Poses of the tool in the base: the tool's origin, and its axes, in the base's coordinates. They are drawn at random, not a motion.
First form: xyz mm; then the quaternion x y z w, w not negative.
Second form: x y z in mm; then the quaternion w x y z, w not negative. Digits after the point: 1 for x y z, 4 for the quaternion.
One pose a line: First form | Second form
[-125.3 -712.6 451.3 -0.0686 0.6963 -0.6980 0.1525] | [-125.3 -712.6 451.3 0.1525 -0.0686 0.6963 -0.6980]
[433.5 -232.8 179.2 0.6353 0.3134 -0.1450 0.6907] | [433.5 -232.8 179.2 0.6907 0.6353 0.3134 -0.1450]
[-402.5 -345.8 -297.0 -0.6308 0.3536 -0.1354 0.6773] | [-402.5 -345.8 -297.0 0.6773 -0.6308 0.3536 -0.1354]
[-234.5 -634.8 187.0 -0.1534 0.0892 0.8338 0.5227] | [-234.5 -634.8 187.0 0.5227 -0.1534 0.0892 0.8338]
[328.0 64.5 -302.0 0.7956 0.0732 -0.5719 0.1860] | [328.0 64.5 -302.0 0.1860 0.7956 0.0732 -0.5719]
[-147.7 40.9 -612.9 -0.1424 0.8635 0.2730 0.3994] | [-147.7 40.9 -612.9 0.3994 -0.1424 0.8635 0.2730]
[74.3 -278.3 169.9 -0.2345 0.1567 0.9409 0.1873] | [74.3 -278.3 169.9 0.1873 -0.2345 0.1567 0.9409]
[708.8 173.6 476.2 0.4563 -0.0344 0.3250 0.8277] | [708.8 173.6 476.2 0.8277 0.4563 -0.0344 0.3250]
